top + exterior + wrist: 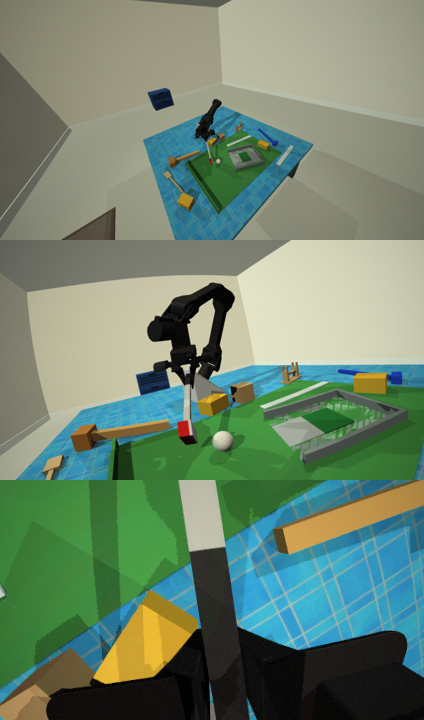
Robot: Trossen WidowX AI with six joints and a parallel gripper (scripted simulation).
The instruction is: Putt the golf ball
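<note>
Now: gripper tip 19 cm to the right of the tan cube and 7 cm above it. The rest, counted from my gripper tip: mat (27 cm ahead, 10 cm to the left, 10 cm below); then white golf ball (23 cm ahead, 3 cm to the right, 7 cm below); then wooden stand (47 cm to the left, 6 cm below).
</note>
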